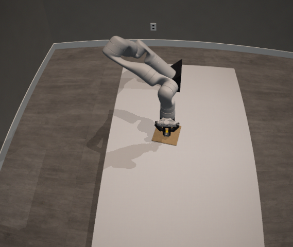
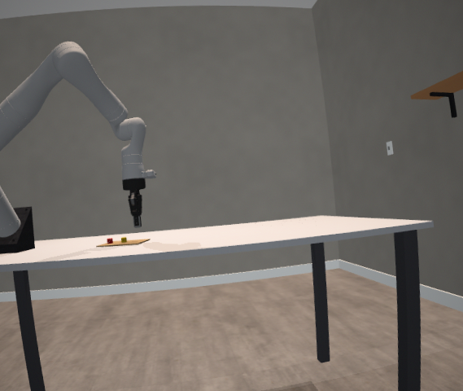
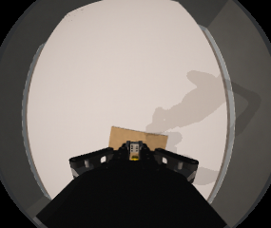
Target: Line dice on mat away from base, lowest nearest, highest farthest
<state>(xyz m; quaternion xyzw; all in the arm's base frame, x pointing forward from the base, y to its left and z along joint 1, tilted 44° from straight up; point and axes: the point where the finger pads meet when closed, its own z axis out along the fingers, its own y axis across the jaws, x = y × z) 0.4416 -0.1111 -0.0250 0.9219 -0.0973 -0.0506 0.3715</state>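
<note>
Right now the yellow die is 50 mm behind my hand, 10 mm to the left of it and 60 mm below it. Also, from my hand: square mat: 50 mm behind, 10 mm to the left, 70 mm below; red die: 100 mm behind, 10 mm to the left, 60 mm below; white die: 10 mm below.
</note>
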